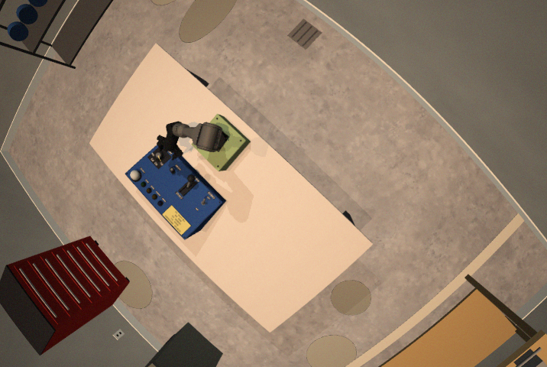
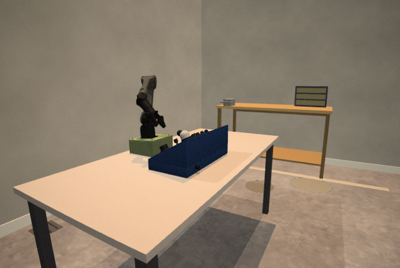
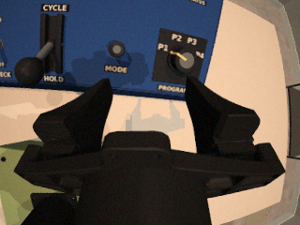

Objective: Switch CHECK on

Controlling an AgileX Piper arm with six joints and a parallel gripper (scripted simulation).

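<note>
Right now the check toggle is 26 cm to the left of my hand, 12 cm ahead of it and 10 cm below it. Round my hand: mode knob: 10 cm below, 9 cm ahead, 2 cm to the left; then program selector: 10 cm below, 8 cm to the right, 8 cm ahead; then cycle lever: 15 cm to the left, 9 cm below, 8 cm ahead.
</note>
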